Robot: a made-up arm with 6 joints. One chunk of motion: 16 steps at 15 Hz.
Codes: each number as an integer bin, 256 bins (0 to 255) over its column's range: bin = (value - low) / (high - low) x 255, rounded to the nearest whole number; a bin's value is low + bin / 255 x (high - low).
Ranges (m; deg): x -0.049..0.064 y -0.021..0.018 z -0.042..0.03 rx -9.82..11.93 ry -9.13..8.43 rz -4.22..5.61
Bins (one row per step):
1: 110 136 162 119 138 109
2: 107 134 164 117 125 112
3: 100 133 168 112 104 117
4: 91 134 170 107 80 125
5: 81 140 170 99 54 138
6: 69 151 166 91 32 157
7: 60 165 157 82 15 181
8: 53 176 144 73 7 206
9: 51 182 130 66 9 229
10: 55 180 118 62 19 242
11: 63 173 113 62 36 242
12: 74 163 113 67 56 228
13: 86 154 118 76 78 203
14: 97 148 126 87 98 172
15: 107 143 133 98 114 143
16: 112 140 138 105 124 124
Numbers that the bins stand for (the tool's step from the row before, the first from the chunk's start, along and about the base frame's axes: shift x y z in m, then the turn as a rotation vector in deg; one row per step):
1: -0.00025 -0.00020 0.00374 0.330 0.373 -0.018
2: -0.00158 -0.00051 0.00431 0.159 -0.522 0.097
3: -0.00469 -0.00066 0.00544 -0.267 -1.968 0.290
4: -0.00867 -0.00051 0.00600 -0.694 -3.621 0.599
5: -0.01311 0.00041 0.00600 -1.376 -5.411 1.100
6: -0.01842 0.00209 0.00487 -2.058 -6.926 1.832
7: -0.02241 0.00424 0.00233 -2.826 -8.097 2.757
8: -0.02551 0.00592 -0.00134 -3.594 -8.648 3.721
9: -0.02640 0.00684 -0.00529 -4.191 -8.510 4.608
10: -0.02463 0.00653 -0.00868 -4.532 -7.822 5.109
11: -0.02108 0.00546 -0.01009 -4.532 -6.651 5.109
12: -0.01621 0.00393 -0.01009 -4.105 -5.274 4.569
13: -0.01089 0.00255 -0.00868 -3.338 -3.759 3.605
14: -0.00602 0.00164 -0.00642 -2.399 -2.381 2.410
15: -0.00158 0.00087 -0.00445 -1.461 -1.280 1.293
16: 0.00063 0.00041 -0.00304 -0.864 -0.591 0.560

